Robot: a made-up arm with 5 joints.
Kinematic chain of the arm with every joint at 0, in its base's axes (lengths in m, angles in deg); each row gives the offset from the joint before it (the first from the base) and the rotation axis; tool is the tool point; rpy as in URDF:
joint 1: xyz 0 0 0.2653 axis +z
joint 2: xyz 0 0 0 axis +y
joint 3: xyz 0.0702 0 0.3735 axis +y
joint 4: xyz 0.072 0 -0.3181 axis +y
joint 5: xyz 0.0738 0 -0.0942 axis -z
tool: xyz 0 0 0 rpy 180 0 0
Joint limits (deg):
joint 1: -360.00..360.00
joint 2: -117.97..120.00
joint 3: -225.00..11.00
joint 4: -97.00..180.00
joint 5: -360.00..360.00
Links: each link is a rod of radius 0.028 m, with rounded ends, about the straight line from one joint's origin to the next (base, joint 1, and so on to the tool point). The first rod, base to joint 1, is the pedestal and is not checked.
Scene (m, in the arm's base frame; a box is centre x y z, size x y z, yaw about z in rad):
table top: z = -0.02
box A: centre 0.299 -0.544 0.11 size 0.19 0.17 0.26 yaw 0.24
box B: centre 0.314 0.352 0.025 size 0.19 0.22 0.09 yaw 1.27
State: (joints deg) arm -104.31 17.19 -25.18 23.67 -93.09
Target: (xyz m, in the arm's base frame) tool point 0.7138 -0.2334 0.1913
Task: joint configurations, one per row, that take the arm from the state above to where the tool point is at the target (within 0.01 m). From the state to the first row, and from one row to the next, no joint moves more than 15 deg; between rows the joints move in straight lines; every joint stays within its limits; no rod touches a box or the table.
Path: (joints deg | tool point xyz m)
1: -93.53 19.49 -37.38 22.91 -93.09 | -0.0260 -0.4215 0.2131
2: -82.76 21.79 -49.58 22.16 -93.09 | 0.0628 -0.4945 0.2517
3: -71.98 24.09 -61.77 21.40 -93.09 | 0.1748 -0.5375 0.3001
4: -61.21 26.38 -73.97 20.65 -93.09 | 0.2989 -0.5440 0.3568
5: -46.84 37.35 -84.62 18.23 -93.09 | 0.4618 -0.4925 0.3101
6: -32.47 48.32 -95.26 15.81 -93.09 | 0.6067 -0.3860 0.2542
7: -18.11 59.28 -105.91 13.39 -93.09 | 0.7138 -0.2334 0.1913

